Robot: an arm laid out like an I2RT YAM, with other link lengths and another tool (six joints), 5 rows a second.
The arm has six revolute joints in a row. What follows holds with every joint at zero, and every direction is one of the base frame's. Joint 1 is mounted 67.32 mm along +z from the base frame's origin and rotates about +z. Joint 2 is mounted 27.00 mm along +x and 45.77 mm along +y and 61.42 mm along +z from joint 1 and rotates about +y. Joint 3 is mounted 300.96 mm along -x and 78.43 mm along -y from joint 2 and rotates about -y. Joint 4 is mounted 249.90 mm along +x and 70.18 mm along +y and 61.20 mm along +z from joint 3 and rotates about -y. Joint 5 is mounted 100.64 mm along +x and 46.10 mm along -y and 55.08 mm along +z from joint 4 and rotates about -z. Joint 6 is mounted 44.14 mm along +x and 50.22 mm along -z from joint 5 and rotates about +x. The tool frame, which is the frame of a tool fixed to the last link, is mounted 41.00 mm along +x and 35.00 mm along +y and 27.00 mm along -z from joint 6; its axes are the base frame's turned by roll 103.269, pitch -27.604 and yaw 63.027 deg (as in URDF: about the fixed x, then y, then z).
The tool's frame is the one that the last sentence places.
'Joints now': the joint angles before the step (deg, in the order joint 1, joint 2, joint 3, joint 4, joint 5, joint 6). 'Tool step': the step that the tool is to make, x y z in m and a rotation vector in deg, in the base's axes. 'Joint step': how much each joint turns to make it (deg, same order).
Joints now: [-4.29 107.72 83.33 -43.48 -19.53 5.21]
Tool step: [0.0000 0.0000 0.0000 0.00 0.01 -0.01]
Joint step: [0.00 0.00 0.00 -0.01 0.00 0.01]
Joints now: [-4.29 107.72 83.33 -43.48 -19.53 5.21]
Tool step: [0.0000 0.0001 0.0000 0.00 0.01 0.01]
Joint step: [0.01 0.01 0.01 -0.01 0.00 0.00]
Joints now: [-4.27 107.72 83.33 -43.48 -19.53 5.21]
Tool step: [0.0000 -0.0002 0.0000 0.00 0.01 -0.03]
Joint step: [-0.03 0.00 0.00 -0.01 0.00 0.00]
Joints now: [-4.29 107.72 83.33 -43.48 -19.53 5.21]
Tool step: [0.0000 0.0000 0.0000 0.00 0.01 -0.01]
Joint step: [0.00 0.00 0.00 -0.01 0.00 0.01]
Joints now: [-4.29 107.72 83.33 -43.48 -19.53 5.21]
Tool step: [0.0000 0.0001 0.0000 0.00 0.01 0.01]
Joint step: [0.01 0.01 0.01 -0.01 0.00 0.00]
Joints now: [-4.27 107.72 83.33 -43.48 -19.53 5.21]
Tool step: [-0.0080 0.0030 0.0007 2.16 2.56 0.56]
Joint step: [-0.01 0.00 0.09 -2.74 -2.04 0.18]
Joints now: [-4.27 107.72 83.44 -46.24 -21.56 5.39]
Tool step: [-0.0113 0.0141 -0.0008 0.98 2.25 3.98]
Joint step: [1.77 0.01 0.01 -3.06 -1.48 -1.99]
